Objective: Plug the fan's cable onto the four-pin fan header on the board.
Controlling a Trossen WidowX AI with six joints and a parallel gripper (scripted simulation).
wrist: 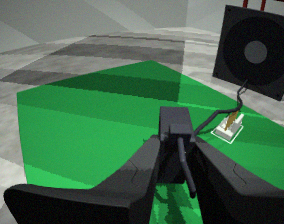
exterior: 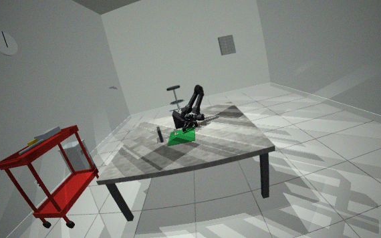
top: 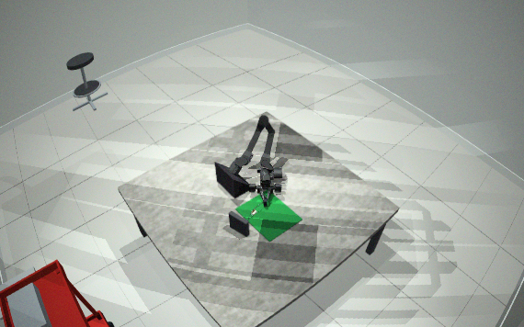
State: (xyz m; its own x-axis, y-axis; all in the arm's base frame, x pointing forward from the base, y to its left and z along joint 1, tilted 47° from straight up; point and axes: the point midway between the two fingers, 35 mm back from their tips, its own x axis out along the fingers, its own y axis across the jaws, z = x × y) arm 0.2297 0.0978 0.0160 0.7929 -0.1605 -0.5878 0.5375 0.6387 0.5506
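Right now the white four-pin header is 90 mm to the right of my gripper tip, 40 mm below it and 20 mm ahead of it. The rest, counted from my gripper tip: green board 70 mm ahead, 50 mm below, 20 mm to the right; black fan 210 mm to the right, 80 mm ahead, 20 mm above; dark plug 10 mm below.
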